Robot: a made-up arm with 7 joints. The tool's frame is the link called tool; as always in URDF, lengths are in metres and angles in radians. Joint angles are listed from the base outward.
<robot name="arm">
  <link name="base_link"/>
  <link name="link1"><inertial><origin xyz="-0.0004 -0.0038 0.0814"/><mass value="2.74"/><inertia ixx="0.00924" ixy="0" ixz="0.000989" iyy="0.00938" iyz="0" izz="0.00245"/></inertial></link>
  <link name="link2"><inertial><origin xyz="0.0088 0.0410 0.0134"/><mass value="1.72"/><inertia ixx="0.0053" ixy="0" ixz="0" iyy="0.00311" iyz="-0.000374" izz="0.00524"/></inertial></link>
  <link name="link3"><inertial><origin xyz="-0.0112 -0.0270 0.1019"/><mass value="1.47"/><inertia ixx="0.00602" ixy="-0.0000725" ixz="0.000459" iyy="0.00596" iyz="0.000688" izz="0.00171"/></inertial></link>
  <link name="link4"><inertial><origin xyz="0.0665 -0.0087 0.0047"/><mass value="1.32"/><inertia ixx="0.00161" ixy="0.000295" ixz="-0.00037" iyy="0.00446" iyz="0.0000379" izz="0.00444"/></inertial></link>
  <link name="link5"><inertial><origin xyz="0.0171 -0.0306 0.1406"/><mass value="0.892"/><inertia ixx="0.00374" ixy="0" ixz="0" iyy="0.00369" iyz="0.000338" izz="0.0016"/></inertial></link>
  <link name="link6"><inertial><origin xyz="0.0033 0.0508 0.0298"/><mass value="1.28"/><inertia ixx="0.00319" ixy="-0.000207" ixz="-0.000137" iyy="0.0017" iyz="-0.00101" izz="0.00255"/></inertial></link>
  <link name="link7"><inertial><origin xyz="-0.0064 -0.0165 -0.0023"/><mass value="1.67"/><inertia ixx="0.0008" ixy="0" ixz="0" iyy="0.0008" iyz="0" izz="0.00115"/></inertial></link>
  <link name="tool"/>
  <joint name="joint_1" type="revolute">
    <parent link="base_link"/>
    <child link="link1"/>
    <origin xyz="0 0 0.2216" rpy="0 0 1.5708"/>
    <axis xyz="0 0 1"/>
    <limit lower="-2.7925" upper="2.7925"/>
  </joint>
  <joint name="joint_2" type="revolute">
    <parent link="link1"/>
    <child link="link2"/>
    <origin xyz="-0.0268 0 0.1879" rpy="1.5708 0 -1.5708"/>
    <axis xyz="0 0 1"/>
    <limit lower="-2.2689" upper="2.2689"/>
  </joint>
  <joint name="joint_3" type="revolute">
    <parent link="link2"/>
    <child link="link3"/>
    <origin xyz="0 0.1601 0.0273" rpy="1.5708 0 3.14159"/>
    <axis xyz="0 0 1"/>
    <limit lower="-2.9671" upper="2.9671"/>
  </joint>
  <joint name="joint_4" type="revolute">
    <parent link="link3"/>
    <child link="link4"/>
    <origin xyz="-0.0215 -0.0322 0.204" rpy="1.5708 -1.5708 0"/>
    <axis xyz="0 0 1"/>
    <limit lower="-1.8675" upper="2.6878"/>
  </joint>
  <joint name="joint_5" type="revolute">
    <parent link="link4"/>
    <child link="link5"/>
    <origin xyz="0.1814 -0.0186 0.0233" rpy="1.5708 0 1.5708"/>
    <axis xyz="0 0 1"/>
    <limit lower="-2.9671" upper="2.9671"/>
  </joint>
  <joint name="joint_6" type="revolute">
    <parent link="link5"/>
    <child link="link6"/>
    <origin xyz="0 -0.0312 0.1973" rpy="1.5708 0 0"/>
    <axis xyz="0 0 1"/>
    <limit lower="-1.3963" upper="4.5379"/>
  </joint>
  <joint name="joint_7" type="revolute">
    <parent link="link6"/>
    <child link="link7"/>
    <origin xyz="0.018 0.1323 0.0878" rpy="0 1.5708 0"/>
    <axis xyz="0 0 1"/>
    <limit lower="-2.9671" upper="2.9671"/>
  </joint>
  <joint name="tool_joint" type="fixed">
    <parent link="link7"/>
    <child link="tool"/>
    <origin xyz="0 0 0" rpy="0 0 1.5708"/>
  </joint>
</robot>
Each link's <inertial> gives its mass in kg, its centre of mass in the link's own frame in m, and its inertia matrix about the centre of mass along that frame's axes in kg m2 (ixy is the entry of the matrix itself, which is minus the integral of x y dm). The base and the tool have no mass. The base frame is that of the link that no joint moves.
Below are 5 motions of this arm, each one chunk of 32 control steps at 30 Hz.
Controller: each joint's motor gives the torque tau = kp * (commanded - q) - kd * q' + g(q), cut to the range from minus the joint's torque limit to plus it. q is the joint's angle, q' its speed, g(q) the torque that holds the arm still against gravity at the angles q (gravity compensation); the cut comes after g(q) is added. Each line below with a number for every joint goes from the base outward.
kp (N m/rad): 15 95 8.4 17 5 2.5 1.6
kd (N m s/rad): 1 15 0.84 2.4 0.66 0.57 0.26
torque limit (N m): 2.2 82 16 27 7 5 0.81
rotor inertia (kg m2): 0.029 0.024 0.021 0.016 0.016 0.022 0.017
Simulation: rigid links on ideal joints. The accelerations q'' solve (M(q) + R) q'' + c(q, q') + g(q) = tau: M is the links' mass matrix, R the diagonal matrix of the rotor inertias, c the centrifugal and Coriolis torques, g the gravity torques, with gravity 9.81 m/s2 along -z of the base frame. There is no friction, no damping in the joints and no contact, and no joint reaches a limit. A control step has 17 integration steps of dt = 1/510 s. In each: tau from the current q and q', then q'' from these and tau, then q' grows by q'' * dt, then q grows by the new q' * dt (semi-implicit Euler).
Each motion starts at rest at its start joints. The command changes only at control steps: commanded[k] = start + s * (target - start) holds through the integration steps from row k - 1 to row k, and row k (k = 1, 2, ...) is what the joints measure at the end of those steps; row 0 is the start. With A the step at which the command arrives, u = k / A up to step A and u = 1 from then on. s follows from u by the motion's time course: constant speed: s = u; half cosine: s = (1 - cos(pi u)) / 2; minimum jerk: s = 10 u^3 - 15 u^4 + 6 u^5; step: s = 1 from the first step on.
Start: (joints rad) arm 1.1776 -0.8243 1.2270 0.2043 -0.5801 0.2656 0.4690
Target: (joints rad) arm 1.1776 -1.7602 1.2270 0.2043 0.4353 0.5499 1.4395
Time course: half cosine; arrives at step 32
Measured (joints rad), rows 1 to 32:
1: 1.1777 -0.8244 1.2272 0.2042 -0.5801 0.2658 0.4691
2: 1.1780 -0.8248 1.2280 0.2036 -0.5800 0.2667 0.4698
3: 1.1789 -0.8258 1.2297 0.2023 -0.5795 0.2690 0.4717
4: 1.1803 -0.8278 1.2324 0.2000 -0.5783 0.2735 0.4756
5: 1.1823 -0.8312 1.2361 0.1967 -0.5761 0.2806 0.4820
6: 1.1847 -0.8364 1.2405 0.1925 -0.5723 0.2908 0.4916
7: 1.1875 -0.8436 1.2451 0.1876 -0.5666 0.3040 0.5048
8: 1.1904 -0.8532 1.2495 0.1821 -0.5585 0.3202 0.5220
9: 1.1932 -0.8655 1.2534 0.1762 -0.5477 0.3390 0.5432
10: 1.1956 -0.8807 1.2564 0.1703 -0.5338 0.3598 0.5685
11: 1.1975 -0.8992 1.2583 0.1643 -0.5164 0.3820 0.5978
12: 1.1988 -0.9210 1.2590 0.1585 -0.4952 0.4048 0.6307
13: 1.1994 -0.9462 1.2586 0.1530 -0.4700 0.4274 0.6671
14: 1.1991 -0.9750 1.2571 0.1479 -0.4406 0.4491 0.7065
15: 1.1979 -1.0072 1.2548 0.1432 -0.4069 0.4691 0.7485
16: 1.1959 -1.0428 1.2520 0.1391 -0.3688 0.4867 0.7926
17: 1.1930 -1.0815 1.2489 0.1358 -0.3264 0.5016 0.8382
18: 1.1891 -1.1231 1.2459 0.1333 -0.2800 0.5132 0.8850
19: 1.1845 -1.1673 1.2430 0.1319 -0.2299 0.5215 0.9322
20: 1.1789 -1.2136 1.2404 0.1317 -0.1764 0.5265 0.9795
21: 1.1726 -1.2617 1.2381 0.1329 -0.1203 0.5282 1.0262
22: 1.1655 -1.3111 1.2358 0.1355 -0.0623 0.5272 1.0720
23: 1.1578 -1.3612 1.2332 0.1397 -0.0032 0.5240 1.1164
24: 1.1495 -1.4116 1.2300 0.1455 0.0558 0.5192 1.1589
25: 1.1410 -1.4615 1.2255 0.1529 0.1137 0.5135 1.1991
26: 1.1324 -1.5103 1.2194 0.1618 0.1693 0.5077 1.2367
27: 1.1238 -1.5575 1.2111 0.1721 0.2216 0.5026 1.2715
28: 1.1157 -1.6023 1.2005 0.1835 0.2697 0.4988 1.3030
29: 1.1082 -1.6441 1.1873 0.1959 0.3128 0.4966 1.3312
30: 1.1015 -1.6825 1.1717 0.2092 0.3504 0.4963 1.3557
31: 1.0958 -1.7168 1.1542 0.2230 0.3822 0.4979 1.3764
32: 1.0912 -1.7468 1.1350 0.2374 0.4084 0.5013 1.3931

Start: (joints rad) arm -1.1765 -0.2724 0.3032 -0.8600 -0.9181 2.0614 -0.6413
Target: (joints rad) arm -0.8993 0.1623 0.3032 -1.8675 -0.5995 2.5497 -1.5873
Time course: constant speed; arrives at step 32
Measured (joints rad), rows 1 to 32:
1: -1.1748 -0.2718 0.3023 -0.8600 -0.9178 2.0620 -0.6424
2: -1.1700 -0.2701 0.2995 -0.8605 -0.9165 2.0635 -0.6459
3: -1.1624 -0.2672 0.2951 -0.8624 -0.9138 2.0659 -0.6524
4: -1.1526 -0.2632 0.2894 -0.8664 -0.9096 2.0694 -0.6624
5: -1.1418 -0.2580 0.2831 -0.8729 -0.9040 2.0739 -0.6756
6: -1.1308 -0.2518 0.2768 -0.8823 -0.8970 2.0795 -0.6919
7: -1.1203 -0.2445 0.2711 -0.8948 -0.8889 2.0863 -0.7110
8: -1.1107 -0.2360 0.2664 -0.9106 -0.8800 2.0941 -0.7326
9: -1.1023 -0.2264 0.2628 -0.9298 -0.8705 2.1027 -0.7564
10: -1.0949 -0.2155 0.2604 -0.9524 -0.8605 2.1118 -0.7820
11: -1.0885 -0.2034 0.2593 -0.9781 -0.8503 2.1210 -0.8091
12: -1.0828 -0.1902 0.2594 -1.0070 -0.8401 2.1302 -0.8375
13: -1.0777 -0.1759 0.2605 -1.0388 -0.8299 2.1391 -0.8670
14: -1.0729 -0.1606 0.2624 -1.0733 -0.8198 2.1474 -0.8973
15: -1.0682 -0.1445 0.2650 -1.1102 -0.8099 2.1550 -0.9283
16: -1.0635 -0.1277 0.2681 -1.1490 -0.8003 2.1620 -0.9598
17: -1.0587 -0.1104 0.2714 -1.1896 -0.7911 2.1683 -0.9917
18: -1.0535 -0.0927 0.2748 -1.2314 -0.7821 2.1740 -1.0238
19: -1.0478 -0.0749 0.2780 -1.2742 -0.7735 2.1794 -1.0560
20: -1.0416 -0.0572 0.2809 -1.3176 -0.7652 2.1848 -1.0883
21: -1.0348 -0.0396 0.2833 -1.3612 -0.7571 2.1903 -1.1205
22: -1.0274 -0.0224 0.2852 -1.4046 -0.7493 2.1963 -1.1527
23: -1.0193 -0.0056 0.2866 -1.4476 -0.7415 2.2031 -1.1847
24: -1.0105 0.0106 0.2874 -1.4900 -0.7338 2.2110 -1.2165
25: -1.0012 0.0263 0.2878 -1.5314 -0.7260 2.2202 -1.2482
26: -0.9914 0.0414 0.2879 -1.5717 -0.7181 2.2308 -1.2796
27: -0.9812 0.0559 0.2877 -1.6107 -0.7099 2.2430 -1.3108
28: -0.9707 0.0698 0.2874 -1.6485 -0.7013 2.2568 -1.3417
29: -0.9600 0.0833 0.2872 -1.6850 -0.6924 2.2722 -1.3724
30: -0.9490 0.0965 0.2872 -1.7201 -0.6829 2.2890 -1.4028
31: -0.9380 0.1093 0.2874 -1.7540 -0.6730 2.3071 -1.4330
32: -0.9269 0.1219 0.2881 -1.7867 -0.6625 2.3262 -1.4629

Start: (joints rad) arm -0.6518 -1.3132 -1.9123 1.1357 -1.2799 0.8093 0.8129
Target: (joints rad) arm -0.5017 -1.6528 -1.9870 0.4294 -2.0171 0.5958 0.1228
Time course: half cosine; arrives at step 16
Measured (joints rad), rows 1 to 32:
1: -0.6519 -1.3135 -1.9129 1.1354 -1.2804 0.8091 0.8126
2: -0.6526 -1.3149 -1.9158 1.1340 -1.2829 0.8083 0.8112
3: -0.6545 -1.3182 -1.9225 1.1300 -1.2895 0.8060 0.8073
4: -0.6583 -1.3240 -1.9342 1.1220 -1.3022 0.8013 0.7993
5: -0.6644 -1.3324 -1.9518 1.1087 -1.3222 0.7935 0.7859
6: -0.6730 -1.3437 -1.9754 1.0893 -1.3502 0.7821 0.7659
7: -0.6843 -1.3575 -2.0049 1.0633 -1.3862 0.7664 0.7387
8: -0.6978 -1.3736 -2.0397 1.0312 -1.4296 0.7464 0.7042
9: -0.7131 -1.3913 -2.0787 0.9933 -1.4792 0.7221 0.6628
10: -0.7299 -1.4101 -2.1206 0.9504 -1.5330 0.6939 0.6154
11: -0.7472 -1.4293 -2.1633 0.9039 -1.5893 0.6625 0.5632
12: -0.7636 -1.4485 -2.2037 0.8561 -1.6462 0.6286 0.5080
13: -0.7779 -1.4671 -2.2381 0.8094 -1.7024 0.5937 0.4515
14: -0.7889 -1.4850 -2.2627 0.7655 -1.7563 0.5601 0.3960
15: -0.7959 -1.5020 -2.2745 0.7257 -1.8068 0.5301 0.3434
16: -0.7991 -1.5181 -2.2714 0.6904 -1.8522 0.5061 0.2954
17: -0.7989 -1.5333 -2.2536 0.6593 -1.8916 0.4898 0.2536
18: -0.7962 -1.5480 -2.2238 0.6316 -1.9250 0.4816 0.2184
19: -0.7922 -1.5626 -2.1856 0.6059 -1.9530 0.4810 0.1895
20: -0.7874 -1.5774 -2.1423 0.5815 -1.9768 0.4868 0.1665
21: -0.7823 -1.5924 -2.0966 0.5578 -1.9970 0.4980 0.1482
22: -0.7767 -1.6076 -2.0505 0.5349 -2.0145 0.5133 0.1339
23: -0.7705 -1.6229 -2.0058 0.5131 -2.0299 0.5319 0.1227
24: -0.7633 -1.6380 -1.9637 0.4929 -2.0434 0.5529 0.1138
25: -0.7546 -1.6528 -1.9255 0.4749 -2.0554 0.5756 0.1068
26: -0.7441 -1.6669 -1.8920 0.4593 -2.0660 0.5995 0.1012
27: -0.7313 -1.6800 -1.8641 0.4464 -2.0753 0.6238 0.0968
28: -0.7161 -1.6917 -1.8420 0.4364 -2.0833 0.6479 0.0933
29: -0.6985 -1.7017 -1.8261 0.4290 -2.0901 0.6711 0.0907
30: -0.6785 -1.7099 -1.8160 0.4242 -2.0957 0.6926 0.0889
31: -0.6567 -1.7159 -1.8113 0.4208 -2.0998 0.7118 0.0879
32: -0.6339 -1.7198 -1.8113 0.4178 -2.1021 0.7278 0.0875

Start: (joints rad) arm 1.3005 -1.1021 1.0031 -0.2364 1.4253 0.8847 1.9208
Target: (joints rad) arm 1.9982 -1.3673 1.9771 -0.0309 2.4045 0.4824 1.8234
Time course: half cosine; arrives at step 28
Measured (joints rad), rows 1 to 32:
1: 1.3006 -1.1021 1.0034 -0.2365 1.4255 0.8847 1.9208
2: 1.3008 -1.1024 1.0048 -0.2372 1.4263 0.8844 1.9207
3: 1.3014 -1.1029 1.0084 -0.2385 1.4284 0.8837 1.9203
4: 1.3024 -1.1039 1.0153 -0.2408 1.4327 0.8823 1.9197
5: 1.3038 -1.1054 1.0265 -0.2440 1.4400 0.8800 1.9188
6: 1.3058 -1.1077 1.0425 -0.2481 1.4509 0.8764 1.9175
7: 1.3082 -1.1107 1.0639 -0.2527 1.4659 0.8713 1.9157
8: 1.3113 -1.1147 1.0906 -0.2576 1.4856 0.8647 1.9136
9: 1.3151 -1.1196 1.1228 -0.2626 1.5100 0.8562 1.9110
10: 1.3191 -1.1256 1.1598 -0.2663 1.5399 0.8458 1.9080
11: 1.3227 -1.1327 1.2010 -0.2676 1.5757 0.8331 1.9046
12: 1.3257 -1.1411 1.2462 -0.2658 1.6172 0.8183 1.9008
13: 1.3282 -1.1509 1.2955 -0.2608 1.6639 0.8015 1.8967
14: 1.3305 -1.1624 1.3484 -0.2525 1.7147 0.7831 1.8924
15: 1.3331 -1.1754 1.4044 -0.2414 1.7685 0.7637 1.8881
16: 1.3365 -1.1898 1.4625 -0.2282 1.8240 0.7439 1.8838
17: 1.3414 -1.2054 1.5215 -0.2137 1.8799 0.7244 1.8797
18: 1.3480 -1.2218 1.5803 -0.1988 1.9352 0.7054 1.8758
19: 1.3570 -1.2385 1.6376 -0.1843 1.9892 0.6871 1.8719
20: 1.3683 -1.2551 1.6923 -0.1708 2.0414 0.6693 1.8681
21: 1.3821 -1.2713 1.7440 -0.1587 2.0916 0.6517 1.8642
22: 1.3982 -1.2867 1.7920 -0.1481 2.1394 0.6341 1.8602
23: 1.4164 -1.3011 1.8360 -0.1391 2.1848 0.6161 1.8561
24: 1.4364 -1.3143 1.8758 -0.1316 2.2272 0.5976 1.8520
25: 1.4579 -1.3262 1.9110 -0.1255 2.2664 0.5785 1.8480
26: 1.4808 -1.3367 1.9414 -0.1209 2.3017 0.5592 1.8442
27: 1.5046 -1.3459 1.9666 -0.1176 2.3326 0.5398 1.8407
28: 1.5292 -1.3536 1.9863 -0.1157 2.3585 0.5208 1.8376
29: 1.5543 -1.3600 2.0006 -0.1151 2.3791 0.5025 1.8350
30: 1.5799 -1.3653 2.0101 -0.1154 2.3945 0.4855 1.8329
31: 1.6056 -1.3696 2.0158 -0.1163 2.4057 0.4701 1.8313
32: 1.6317 -1.3731 2.0190 -0.1173 2.4134 0.4564 1.8302

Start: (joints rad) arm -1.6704 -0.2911 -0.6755 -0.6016 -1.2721 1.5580 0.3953
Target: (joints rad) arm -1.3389 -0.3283 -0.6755 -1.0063 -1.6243 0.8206 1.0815
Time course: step
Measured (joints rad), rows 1 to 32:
1: -1.6703 -0.3011 -0.6561 -0.6207 -1.3053 1.5258 0.4216
2: -1.6607 -0.3144 -0.6367 -0.6534 -1.3644 1.4615 0.4905
3: -1.6377 -0.3245 -0.6326 -0.6876 -1.4284 1.3852 0.5819
4: -1.6011 -0.3315 -0.6436 -0.7198 -1.4906 1.3069 0.6799
5: -1.5522 -0.3366 -0.6667 -0.7488 -1.5474 1.2325 0.7742
6: -1.4976 -0.3406 -0.6973 -0.7758 -1.5958 1.1640 0.8589
7: -1.4459 -0.3436 -0.7302 -0.8026 -1.6336 1.1020 0.9309
8: -1.4019 -0.3456 -0.7615 -0.8301 -1.6607 1.0477 0.9893
9: -1.3678 -0.3465 -0.7883 -0.8588 -1.6781 1.0018 1.0345
10: -1.3438 -0.3465 -0.8091 -0.8885 -1.6871 0.9646 1.0676
11: -1.3289 -0.3456 -0.8231 -0.9186 -1.6892 0.9358 1.0904
12: -1.3213 -0.3441 -0.8305 -0.9482 -1.6861 0.9146 1.1044
13: -1.3190 -0.3421 -0.8319 -0.9766 -1.6794 0.9000 1.1115
14: -1.3202 -0.3399 -0.8285 -1.0028 -1.6705 0.8906 1.1133
15: -1.3230 -0.3374 -0.8213 -1.0264 -1.6605 0.8853 1.1114
16: -1.3261 -0.3350 -0.8113 -1.0467 -1.6503 0.8827 1.1071
17: -1.3285 -0.3326 -0.7995 -1.0637 -1.6407 0.8819 1.1013
18: -1.3297 -0.3303 -0.7866 -1.0772 -1.6320 0.8818 1.0951
19: -1.3294 -0.3283 -0.7729 -1.0874 -1.6244 0.8817 1.0889
20: -1.3278 -0.3264 -0.7589 -1.0944 -1.6180 0.8812 1.0833
21: -1.3252 -0.3247 -0.7445 -1.0986 -1.6127 0.8797 1.0785
22: -1.3218 -0.3232 -0.7299 -1.1002 -1.6083 0.8771 1.0746
23: -1.3180 -0.3219 -0.7151 -1.0996 -1.6047 0.8734 1.0716
24: -1.3143 -0.3207 -0.7002 -1.0971 -1.6018 0.8684 1.0695
25: -1.3107 -0.3198 -0.6852 -1.0930 -1.5993 0.8624 1.0682
26: -1.3076 -0.3189 -0.6703 -1.0876 -1.5973 0.8555 1.0676
27: -1.3049 -0.3183 -0.6555 -1.0813 -1.5957 0.8478 1.0675
28: -1.3028 -0.3178 -0.6412 -1.0741 -1.5942 0.8396 1.0679
29: -1.3011 -0.3175 -0.6273 -1.0665 -1.5930 0.8311 1.0686
30: -1.2998 -0.3173 -0.6143 -1.0586 -1.5918 0.8224 1.0695
31: -1.2990 -0.3172 -0.6021 -1.0506 -1.5909 0.8137 1.0706
32: -1.2984 -0.3173 -0.5910 -1.0426 -1.5900 0.8051 1.0717

